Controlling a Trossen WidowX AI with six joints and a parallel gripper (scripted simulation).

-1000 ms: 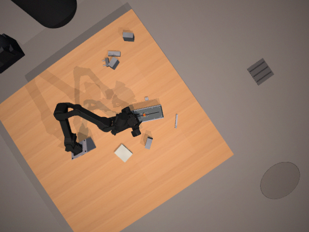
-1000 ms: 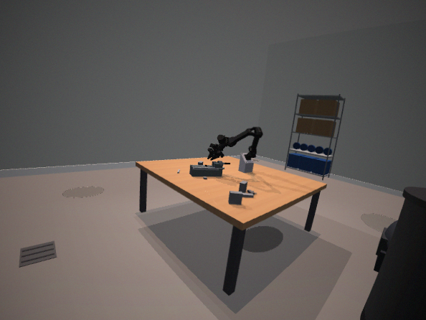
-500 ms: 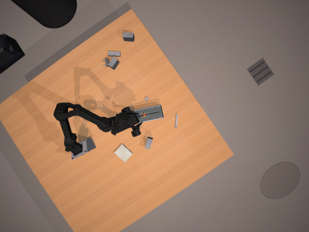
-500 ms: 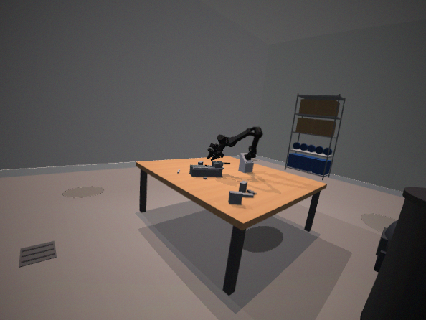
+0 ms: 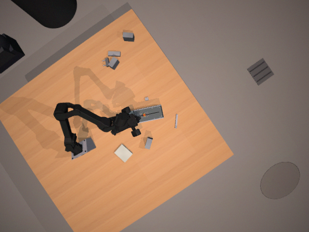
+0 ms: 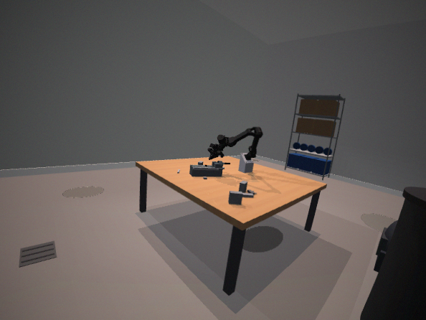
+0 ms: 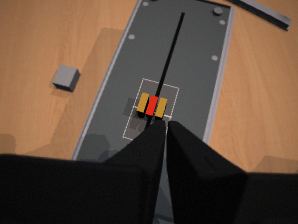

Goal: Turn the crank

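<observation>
Right now the red pointer is 50 mm below my gripper tip, 30 mm ahead of it and 10 mm to the left of it. Also, from my gripper tip: small grey cube (120 mm below, 100 mm to the left, 90 mm ahead); then thin grey bar (200 mm ahead, 140 mm to the right, 130 mm below); then dark crank handle (140 mm behind, 80 mm to the left, 20 mm below).
</observation>
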